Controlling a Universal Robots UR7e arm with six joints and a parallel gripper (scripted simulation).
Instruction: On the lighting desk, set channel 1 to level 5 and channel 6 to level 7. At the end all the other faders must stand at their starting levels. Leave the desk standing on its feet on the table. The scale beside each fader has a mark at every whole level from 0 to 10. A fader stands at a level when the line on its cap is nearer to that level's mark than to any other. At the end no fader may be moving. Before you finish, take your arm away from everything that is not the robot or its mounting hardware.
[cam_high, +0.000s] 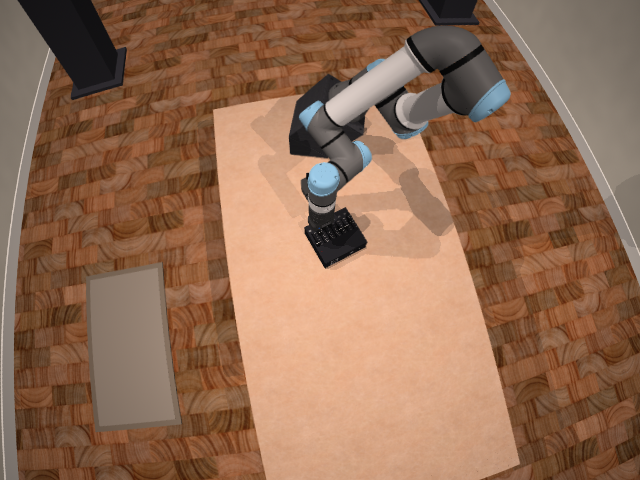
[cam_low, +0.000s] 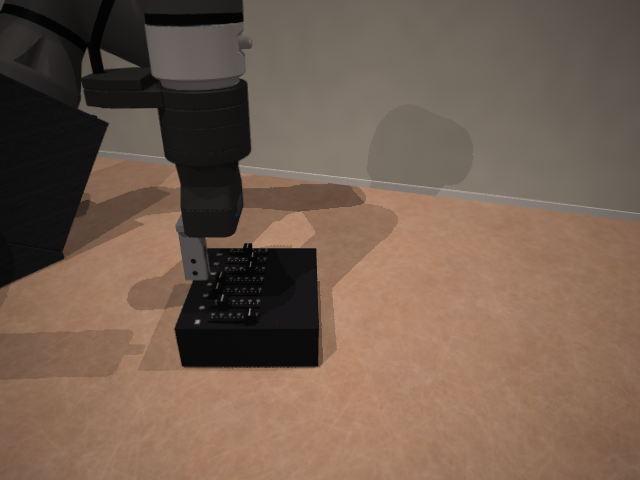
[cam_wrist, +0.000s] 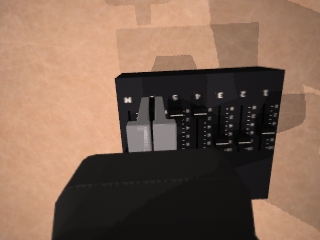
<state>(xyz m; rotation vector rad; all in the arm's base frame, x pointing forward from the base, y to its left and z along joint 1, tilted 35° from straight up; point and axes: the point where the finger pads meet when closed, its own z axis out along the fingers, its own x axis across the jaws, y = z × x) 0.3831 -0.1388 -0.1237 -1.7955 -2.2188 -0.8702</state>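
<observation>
Now: hand 50 mm above the channel 6 cap, 20 mm short of it and 10 mm to the right of it. From my hand the other things lie so: channel 5 fader cap 50 mm below, 20 mm to the left, 10 mm ahead; channel 4 fader cap 50 mm to the left, 50 mm below; channel 3 fader cap 80 mm to the left, 50 mm below, 30 mm ahead.
</observation>
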